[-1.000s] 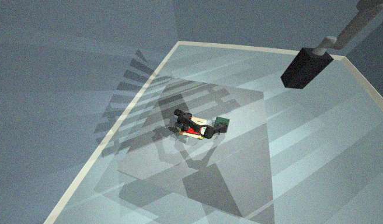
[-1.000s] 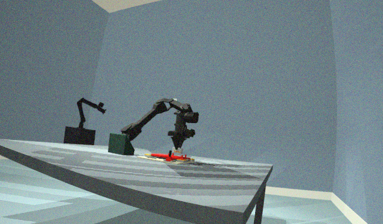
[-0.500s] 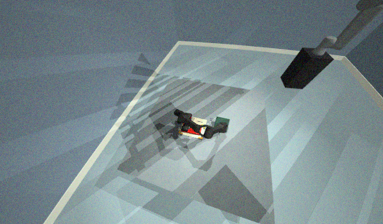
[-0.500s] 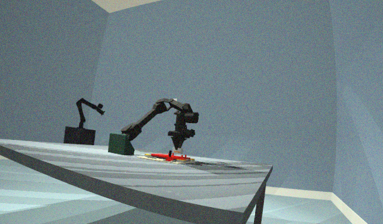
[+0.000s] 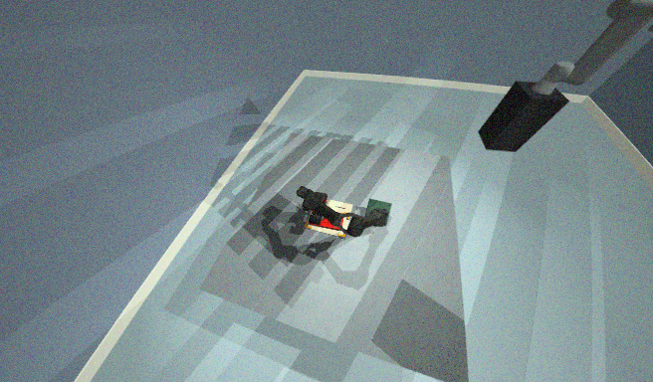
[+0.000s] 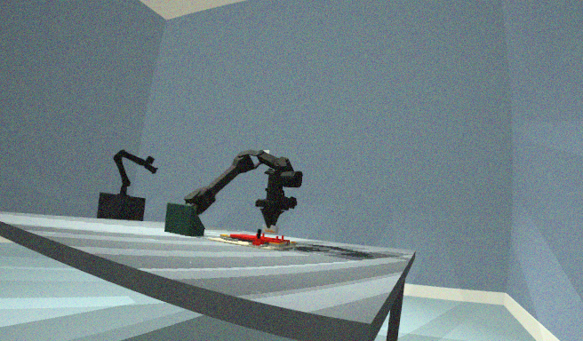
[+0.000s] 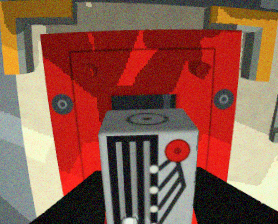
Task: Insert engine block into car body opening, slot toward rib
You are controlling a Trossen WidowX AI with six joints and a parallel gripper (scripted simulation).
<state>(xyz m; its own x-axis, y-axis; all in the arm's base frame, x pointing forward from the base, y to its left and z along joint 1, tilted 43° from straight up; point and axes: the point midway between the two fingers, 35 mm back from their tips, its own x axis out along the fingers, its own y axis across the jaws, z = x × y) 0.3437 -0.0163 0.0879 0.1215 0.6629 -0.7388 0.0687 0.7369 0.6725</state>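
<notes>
My gripper tip is now 10 mm above the grey engine block. From my gripper tip the other things lie so: small dark post 120 mm to the right, 30 mm below.
</notes>
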